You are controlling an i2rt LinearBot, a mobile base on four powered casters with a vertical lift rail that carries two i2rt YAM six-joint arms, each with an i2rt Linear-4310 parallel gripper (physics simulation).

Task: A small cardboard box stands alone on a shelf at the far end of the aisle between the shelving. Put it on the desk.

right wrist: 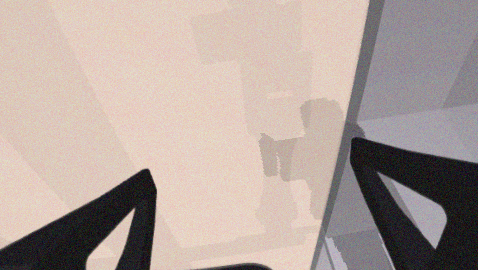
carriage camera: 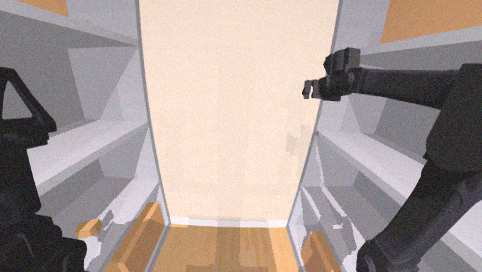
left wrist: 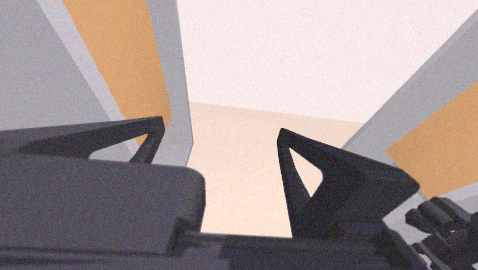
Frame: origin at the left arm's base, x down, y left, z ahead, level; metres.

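Seen in the pictures: left gripper, fingertip midpoint: (left wrist: 222, 129); right gripper, fingertip midpoint: (right wrist: 251, 164) (carriage camera: 313, 93).
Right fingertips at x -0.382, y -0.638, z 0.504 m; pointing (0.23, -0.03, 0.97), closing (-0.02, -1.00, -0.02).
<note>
A point is followed by its place in that frame.
A small cardboard box (carriage camera: 89, 228) @(x 0.269, y 0.364, z 0.311 m) stands on a lower shelf of the left-hand shelving in the carriage view, with a dark shadow beside it. My left gripper (left wrist: 222, 129) @(x -0.433, y -0.003, z 0.051 m) is open and empty; in the carriage view it stands upright at the left edge, above and nearer than the box, partly out of frame. My right gripper (carriage camera: 319, 86) @(x -0.382, y -0.638, z 0.504 m) (right wrist: 251, 164) @(x -0.382, y -0.638, z 0.504 m) is open and empty. It is stretched out into the aisle beside the right-hand shelving, far to the right of the box. The box does not show in either wrist view. The desk does not show.
Grey shelving (carriage camera: 150, 150) (right wrist: 367, 55) lines both sides of the aisle, with a pale end wall (carriage camera: 225, 110) @(x -0.217, y -0.260, z 0.816 m) ahead. Larger cardboard boxes lie low at the left (carriage camera: 137, 240) @(x 0.511, y 0.241, z 0.421 m) and right (carriage camera: 316, 255) @(x 0.552, y -0.868, z 0.379 m), and others stand on high shelves (carriage camera: 435, 20) (left wrist: 117, 55).
</note>
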